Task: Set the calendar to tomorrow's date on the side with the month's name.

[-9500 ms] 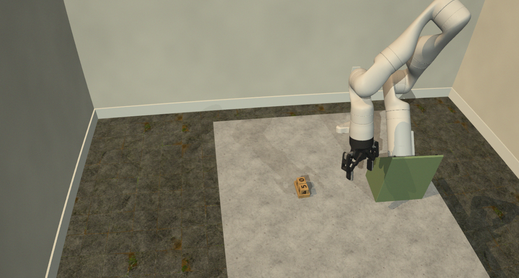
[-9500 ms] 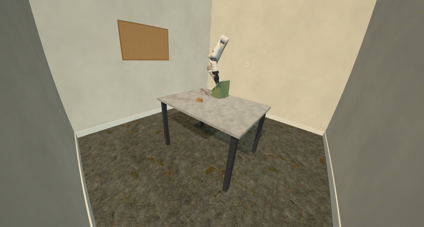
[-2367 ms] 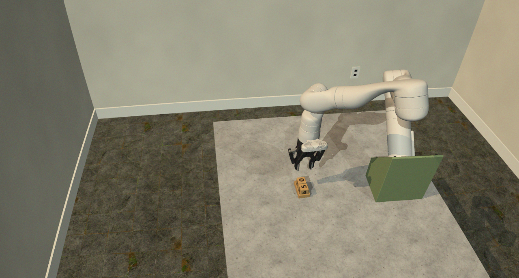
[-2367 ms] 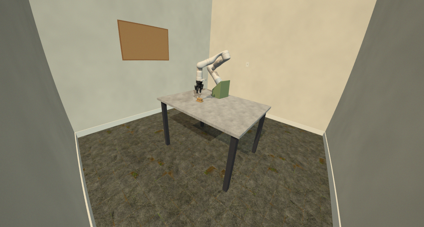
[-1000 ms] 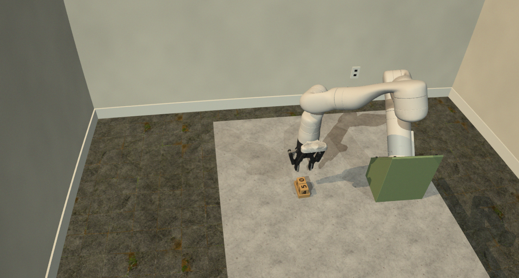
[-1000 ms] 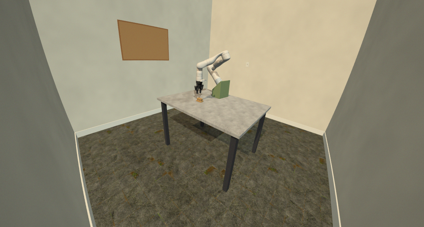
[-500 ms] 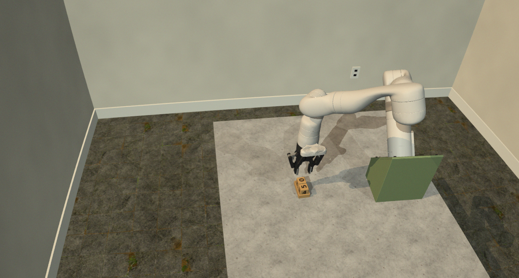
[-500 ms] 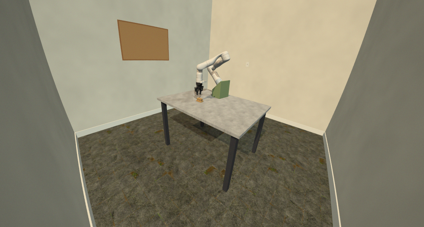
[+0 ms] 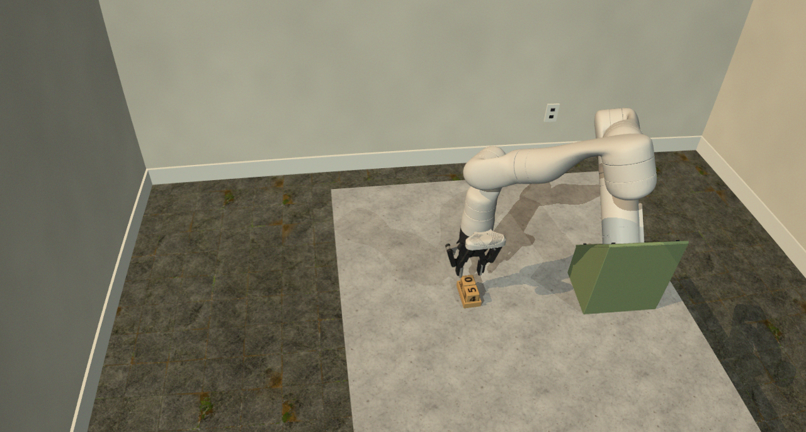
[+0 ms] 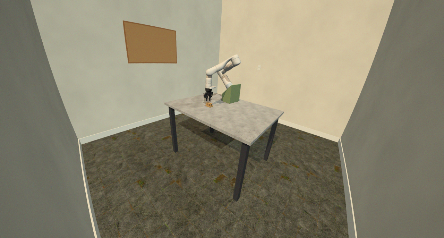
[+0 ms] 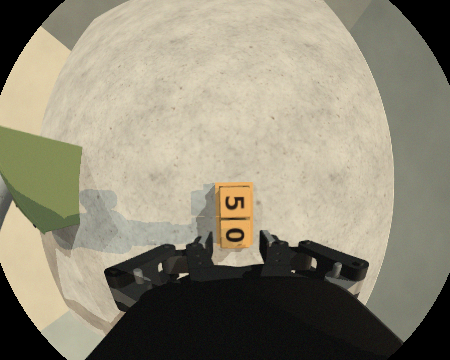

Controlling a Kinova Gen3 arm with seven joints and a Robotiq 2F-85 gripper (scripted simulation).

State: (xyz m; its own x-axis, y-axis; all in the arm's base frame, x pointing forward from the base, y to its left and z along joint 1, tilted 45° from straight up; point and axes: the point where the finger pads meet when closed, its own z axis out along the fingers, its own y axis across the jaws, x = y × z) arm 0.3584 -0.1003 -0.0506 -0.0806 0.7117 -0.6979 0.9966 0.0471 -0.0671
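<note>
My gripper is now 7 cm above the wooden tray and 2 cm to the right of it.
</note>
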